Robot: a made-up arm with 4 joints. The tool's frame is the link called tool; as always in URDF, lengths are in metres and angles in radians. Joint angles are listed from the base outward.
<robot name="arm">
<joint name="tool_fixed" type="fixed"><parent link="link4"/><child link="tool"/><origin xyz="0 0.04 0.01" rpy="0.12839 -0.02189 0.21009"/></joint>
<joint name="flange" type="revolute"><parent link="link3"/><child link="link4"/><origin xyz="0.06 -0.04 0.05"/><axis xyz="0 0 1"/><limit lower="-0.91" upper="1.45"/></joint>
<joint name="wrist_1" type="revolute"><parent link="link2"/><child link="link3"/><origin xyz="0.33 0.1 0.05"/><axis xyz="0 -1 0"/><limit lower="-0.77" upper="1.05"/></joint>
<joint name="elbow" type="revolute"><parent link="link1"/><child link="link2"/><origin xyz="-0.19 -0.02 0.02"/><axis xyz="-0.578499 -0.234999 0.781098"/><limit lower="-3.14" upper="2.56"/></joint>
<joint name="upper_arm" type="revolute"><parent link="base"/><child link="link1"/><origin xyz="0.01 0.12 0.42"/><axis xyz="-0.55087 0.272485 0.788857"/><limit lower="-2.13" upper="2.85"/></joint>
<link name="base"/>
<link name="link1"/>
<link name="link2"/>
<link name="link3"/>
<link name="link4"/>
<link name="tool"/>
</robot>
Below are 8 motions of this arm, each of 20 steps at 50 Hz.
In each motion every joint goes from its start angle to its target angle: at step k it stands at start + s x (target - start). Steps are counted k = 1, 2, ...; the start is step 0. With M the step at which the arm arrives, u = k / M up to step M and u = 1 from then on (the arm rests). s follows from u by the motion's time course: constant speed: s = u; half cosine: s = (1 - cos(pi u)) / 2; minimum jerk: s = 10 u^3 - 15 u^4 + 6 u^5.
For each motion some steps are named. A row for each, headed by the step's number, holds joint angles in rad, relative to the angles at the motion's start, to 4 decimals.
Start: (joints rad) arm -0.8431 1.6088 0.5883 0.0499
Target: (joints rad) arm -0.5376 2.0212 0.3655 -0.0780
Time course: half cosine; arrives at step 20
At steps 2, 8, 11, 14, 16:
2: 0.0075 0.0101 -0.0055 -0.0031
8: 0.1055 0.1425 -0.0770 -0.0442
11: 0.1766 0.2385 -0.1288 -0.0740
14: 0.2425 0.3274 -0.1769 -0.1015
16: 0.2763 0.3730 -0.2015 -0.1157

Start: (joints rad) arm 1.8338 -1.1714 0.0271 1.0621
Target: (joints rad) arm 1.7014 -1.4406 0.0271 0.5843
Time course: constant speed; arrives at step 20
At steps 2, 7, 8, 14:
2: -0.0132 -0.0269 0.0000 -0.0478
7: -0.0463 -0.0942 0.0000 -0.1672
8: -0.0530 -0.1077 0.0000 -0.1911
14: -0.0927 -0.1884 0.0000 -0.3345

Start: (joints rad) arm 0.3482 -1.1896 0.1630 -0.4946
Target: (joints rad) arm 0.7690 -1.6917 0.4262 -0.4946
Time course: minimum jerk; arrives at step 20
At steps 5, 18, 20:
5: 0.0436 -0.0520 0.0272 0.0000
18: 0.4172 -0.4978 0.2609 0.0000
20: 0.4208 -0.5021 0.2632 0.0000

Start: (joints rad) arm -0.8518 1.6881 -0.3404 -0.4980
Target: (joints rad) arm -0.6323 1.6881 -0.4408 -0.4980
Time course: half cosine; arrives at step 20
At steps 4, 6, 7, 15, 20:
4: 0.0210 0.0000 -0.0096 0.0000
6: 0.0452 0.0000 -0.0207 0.0000
7: 0.0599 0.0000 -0.0274 0.0000
15: 0.1874 0.0000 -0.0857 0.0000
20: 0.2195 0.0000 -0.1004 0.0000

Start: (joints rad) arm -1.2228 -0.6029 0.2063 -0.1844
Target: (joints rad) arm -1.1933 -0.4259 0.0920 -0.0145
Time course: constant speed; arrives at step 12
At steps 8, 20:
8: 0.0197 0.1180 -0.0762 0.1133
20: 0.0295 0.1770 -0.1143 0.1699

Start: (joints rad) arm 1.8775 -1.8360 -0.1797 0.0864
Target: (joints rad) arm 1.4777 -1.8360 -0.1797 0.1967
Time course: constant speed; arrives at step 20
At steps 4, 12, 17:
4: -0.0800 0.0000 0.0000 0.0221
12: -0.2399 0.0000 0.0000 0.0662
17: -0.3398 0.0000 0.0000 0.0938

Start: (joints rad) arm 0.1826 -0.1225 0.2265 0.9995
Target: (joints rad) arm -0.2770 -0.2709 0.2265 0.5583
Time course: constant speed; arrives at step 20
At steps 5, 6, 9, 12, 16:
5: -0.1149 -0.0371 0.0000 -0.1103
6: -0.1379 -0.0445 0.0000 -0.1324
9: -0.2068 -0.0668 0.0000 -0.1985
12: -0.2758 -0.0890 0.0000 -0.2647
16: -0.3677 -0.1187 0.0000 -0.3530

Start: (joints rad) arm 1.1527 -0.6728 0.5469 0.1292
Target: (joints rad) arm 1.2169 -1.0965 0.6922 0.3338
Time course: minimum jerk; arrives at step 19
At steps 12, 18, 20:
12: 0.0472 -0.3117 0.1069 0.1505
18: 0.0641 -0.4231 0.1451 0.2043
20: 0.0642 -0.4237 0.1453 0.2046

